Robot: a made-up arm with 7 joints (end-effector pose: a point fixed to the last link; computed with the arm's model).
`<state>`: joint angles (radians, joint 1 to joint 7).
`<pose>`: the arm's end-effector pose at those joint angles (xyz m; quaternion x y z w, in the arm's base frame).
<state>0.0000 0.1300 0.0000 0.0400 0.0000 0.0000 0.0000</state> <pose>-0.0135 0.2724 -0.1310 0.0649 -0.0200 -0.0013 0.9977</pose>
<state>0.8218 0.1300 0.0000 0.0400 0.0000 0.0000 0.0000</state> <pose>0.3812 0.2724 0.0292 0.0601 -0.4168 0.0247 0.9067</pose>
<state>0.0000 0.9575 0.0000 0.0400 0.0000 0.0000 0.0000</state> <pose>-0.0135 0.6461 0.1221 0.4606 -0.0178 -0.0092 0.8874</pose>
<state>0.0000 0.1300 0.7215 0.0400 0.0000 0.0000 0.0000</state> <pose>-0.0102 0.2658 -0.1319 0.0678 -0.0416 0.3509 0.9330</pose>
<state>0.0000 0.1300 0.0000 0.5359 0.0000 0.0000 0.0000</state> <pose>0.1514 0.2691 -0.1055 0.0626 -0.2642 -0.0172 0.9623</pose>
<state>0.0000 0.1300 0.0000 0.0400 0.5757 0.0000 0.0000</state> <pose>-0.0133 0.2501 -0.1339 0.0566 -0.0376 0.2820 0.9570</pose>
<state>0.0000 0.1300 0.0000 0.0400 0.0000 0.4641 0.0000</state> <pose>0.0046 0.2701 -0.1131 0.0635 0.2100 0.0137 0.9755</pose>
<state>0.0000 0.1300 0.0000 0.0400 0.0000 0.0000 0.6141</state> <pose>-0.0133 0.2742 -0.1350 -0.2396 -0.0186 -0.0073 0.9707</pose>
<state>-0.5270 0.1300 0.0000 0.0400 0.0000 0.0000 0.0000</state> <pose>-0.2797 0.2724 -0.0519 0.0624 0.2406 -0.0182 0.9685</pose>
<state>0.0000 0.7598 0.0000 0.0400 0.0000 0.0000 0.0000</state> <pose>-0.0135 0.5781 0.0346 0.3708 -0.0186 -0.0074 0.9285</pose>
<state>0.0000 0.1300 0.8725 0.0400 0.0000 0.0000 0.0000</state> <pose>-0.0090 0.2648 -0.1320 0.0673 -0.0455 0.4204 0.9037</pose>
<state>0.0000 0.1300 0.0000 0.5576 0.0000 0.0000 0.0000</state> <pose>0.1581 0.2687 -0.1025 0.0624 -0.2746 -0.0179 0.9594</pose>
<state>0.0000 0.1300 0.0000 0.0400 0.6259 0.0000 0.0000</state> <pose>-0.0127 0.2483 -0.1342 0.0556 -0.0390 0.3059 0.9496</pose>
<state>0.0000 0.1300 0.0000 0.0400 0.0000 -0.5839 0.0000</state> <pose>-0.0217 0.2764 -0.1616 0.0618 -0.3063 -0.0199 0.9497</pose>
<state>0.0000 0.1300 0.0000 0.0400 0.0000 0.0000 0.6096</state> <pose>-0.0133 0.2742 -0.1350 -0.2375 -0.0187 -0.0072 0.9712</pose>
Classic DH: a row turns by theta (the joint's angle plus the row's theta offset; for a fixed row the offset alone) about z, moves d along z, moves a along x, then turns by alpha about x. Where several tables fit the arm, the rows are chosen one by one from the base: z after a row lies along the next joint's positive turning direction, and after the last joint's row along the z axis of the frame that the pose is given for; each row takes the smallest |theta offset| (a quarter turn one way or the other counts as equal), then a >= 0, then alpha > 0; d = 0 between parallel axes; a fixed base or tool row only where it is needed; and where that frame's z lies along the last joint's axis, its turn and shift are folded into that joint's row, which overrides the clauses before.
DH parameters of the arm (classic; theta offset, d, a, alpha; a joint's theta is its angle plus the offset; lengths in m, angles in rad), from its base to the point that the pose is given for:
base (fixed): 0 0.402 0 1.5708
joint 1: 1.5708 -0.171 0.019 1.5708
joint 2: -1.5708 -0.003 0.03 -1.5708
joint 3: -1.5708 -0.222 0.021 1.5708
joint 4: 0 0.012 -0.007 -1.5708
joint 5: 0 -0.368 0.008 -1.5708
joint 6: -1.5708 0.005 0.027 1.5708
joint 7: 1.5708 0.046 0.006 1.5708
tool (fixed): -1.5708 0.004 0 0

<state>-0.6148 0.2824 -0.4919 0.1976 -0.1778 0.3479 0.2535</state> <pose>-0.2513 0.3303 -0.0370 -0.0370 0.4282 -0.2983 0.8522</pose>
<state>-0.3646 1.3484 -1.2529 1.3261 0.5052 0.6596 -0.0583</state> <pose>-0.0299 0.4198 0.0686 0.1796 0.3018 -0.4610 0.8150</pose>
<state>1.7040 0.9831 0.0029 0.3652 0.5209 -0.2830 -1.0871</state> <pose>0.2792 0.6404 0.5371 0.3086 -0.5518 0.7693 0.0923</pose>
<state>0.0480 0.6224 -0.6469 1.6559 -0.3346 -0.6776 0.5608</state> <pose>0.3376 0.1463 0.1296 -0.1869 -0.5954 -0.7159 0.3131</pose>
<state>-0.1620 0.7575 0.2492 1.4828 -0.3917 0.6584 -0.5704</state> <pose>0.2998 0.4302 0.2571 0.7249 -0.3210 -0.0743 0.6049</pose>
